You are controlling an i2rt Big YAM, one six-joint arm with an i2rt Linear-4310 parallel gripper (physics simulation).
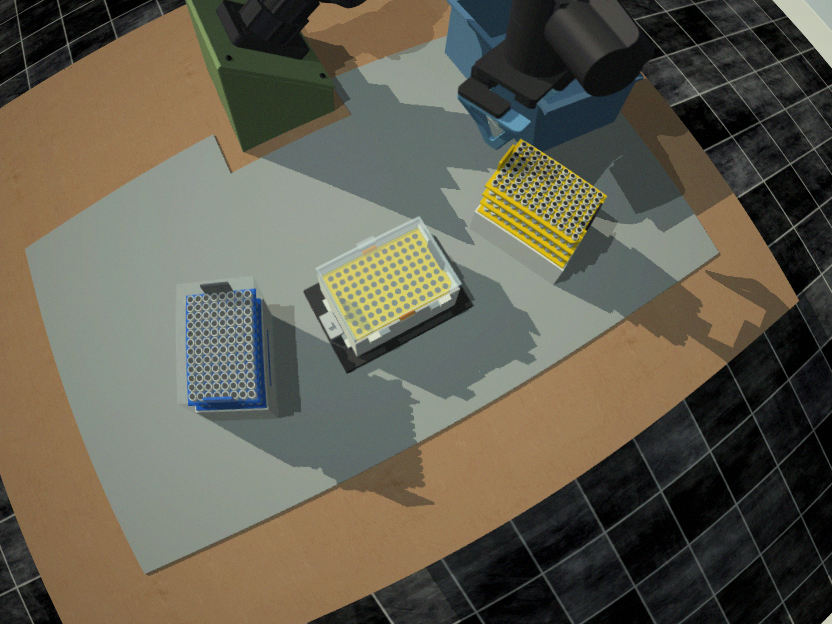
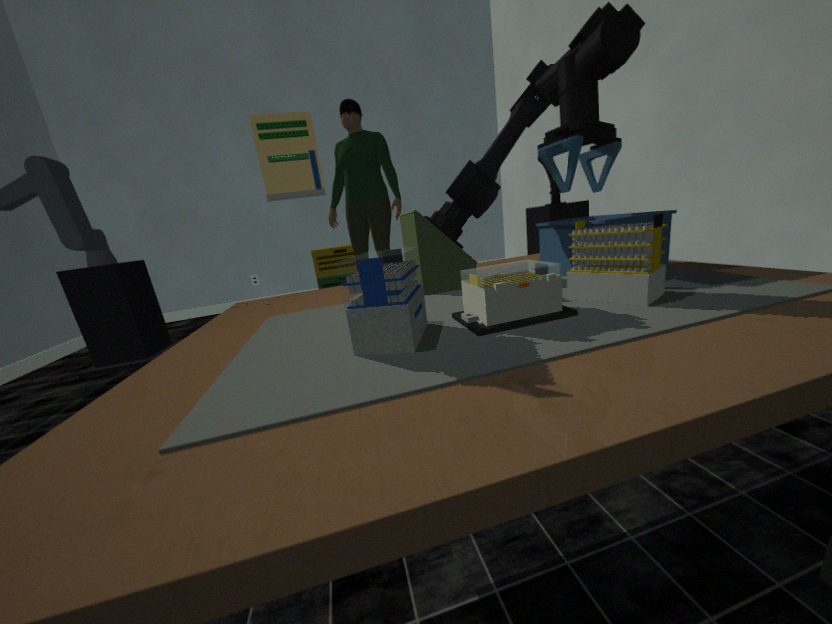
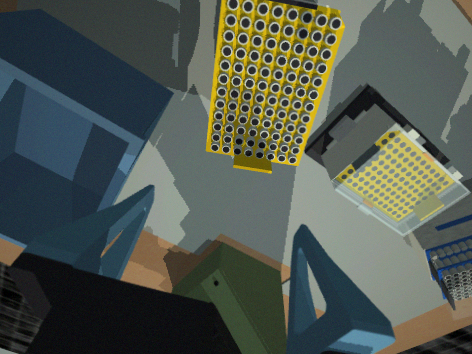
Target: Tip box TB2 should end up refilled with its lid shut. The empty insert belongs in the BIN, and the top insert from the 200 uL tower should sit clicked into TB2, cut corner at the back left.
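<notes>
Box TB2 [image 1: 386,285] [image 2: 514,300] [image 3: 395,175] stands on a black base. A clear lid [image 2: 514,272] [image 3: 370,210] lies over it and looks shut. Through the lid shows a yellow insert with grey round holes; I see no tips in it. The 200 uL tower [image 1: 544,191] [image 2: 614,248] [image 3: 270,80] is a stack of yellow inserts full of tips on a white base. My gripper [image 2: 581,190] [image 3: 227,211] is open and empty, high above the tower and bin area, touching neither. The blue BIN [image 1: 584,117] [image 2: 554,241] [image 3: 90,65] stands beside the tower; its inside is partly hidden.
A tower of blue inserts [image 1: 221,345] [image 2: 386,282] [image 3: 457,265] stands on the other side of TB2. The green arm mount [image 1: 282,100] [image 2: 433,261] [image 3: 240,280] stands at the back edge of the grey mat [image 1: 120,221] [image 2: 268,382].
</notes>
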